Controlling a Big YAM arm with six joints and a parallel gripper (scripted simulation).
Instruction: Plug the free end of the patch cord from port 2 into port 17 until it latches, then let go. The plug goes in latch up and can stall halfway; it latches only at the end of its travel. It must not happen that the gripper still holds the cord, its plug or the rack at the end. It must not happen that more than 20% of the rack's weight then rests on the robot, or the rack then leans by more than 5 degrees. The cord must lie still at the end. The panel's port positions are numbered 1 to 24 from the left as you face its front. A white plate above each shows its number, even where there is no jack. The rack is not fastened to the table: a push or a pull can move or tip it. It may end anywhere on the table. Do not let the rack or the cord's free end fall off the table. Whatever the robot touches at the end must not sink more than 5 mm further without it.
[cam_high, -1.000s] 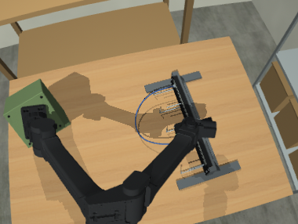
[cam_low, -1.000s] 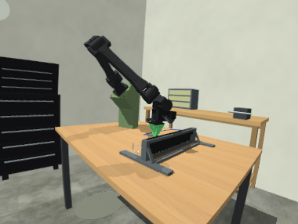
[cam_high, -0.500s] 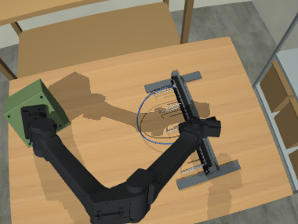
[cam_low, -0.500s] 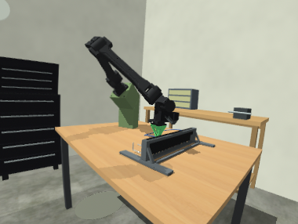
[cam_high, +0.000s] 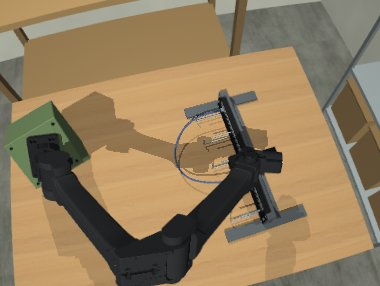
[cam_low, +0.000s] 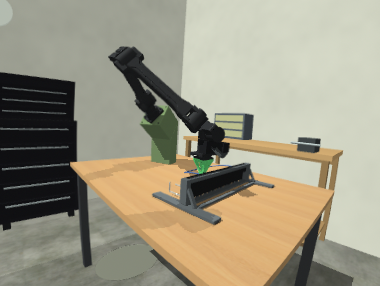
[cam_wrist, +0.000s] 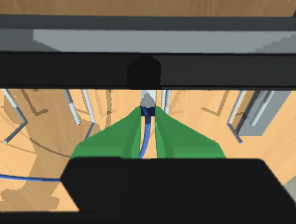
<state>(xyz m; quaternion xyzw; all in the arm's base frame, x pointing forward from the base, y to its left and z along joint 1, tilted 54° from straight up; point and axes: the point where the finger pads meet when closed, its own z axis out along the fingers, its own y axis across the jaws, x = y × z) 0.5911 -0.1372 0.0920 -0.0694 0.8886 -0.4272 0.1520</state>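
Now: hand 20 mm short of the plug.
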